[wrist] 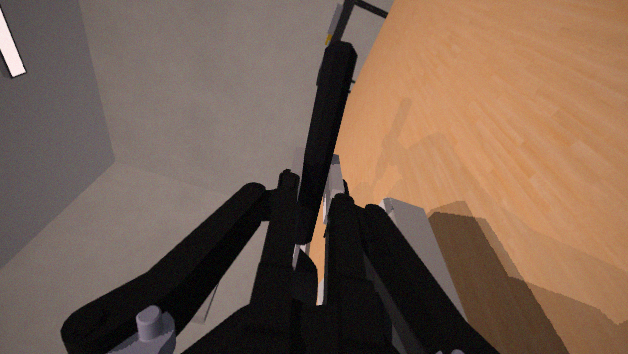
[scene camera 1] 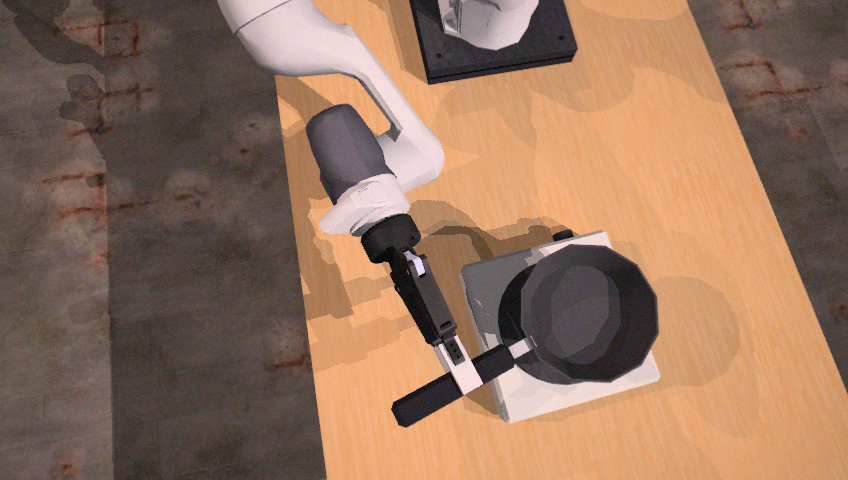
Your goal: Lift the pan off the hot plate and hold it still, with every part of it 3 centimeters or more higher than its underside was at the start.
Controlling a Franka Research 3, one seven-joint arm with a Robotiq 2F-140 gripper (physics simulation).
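Observation:
The dark round pan (scene camera 1: 589, 309) shows over the white hot plate (scene camera 1: 562, 403) in the scene view, with its open top facing the camera. A dark curved area shows at its left side; whether this is the pan's wall or the burner is unclear. My gripper (scene camera 1: 465, 374) (wrist: 314, 165) is shut on the pan's black handle (scene camera 1: 425, 401) (wrist: 332, 100), around its middle. The handle's free end extends past the fingers, toward the lower left in the scene view. The pan's underside is hidden, so its exact height above the plate cannot be read.
The hot plate stands on the wooden table (scene camera 1: 684, 178) (wrist: 525, 115), with a dark knob (scene camera 1: 562, 234) at its far edge. The robot's black base plate (scene camera 1: 550, 56) is at the top of the scene view. The table's left edge runs near the handle's free end.

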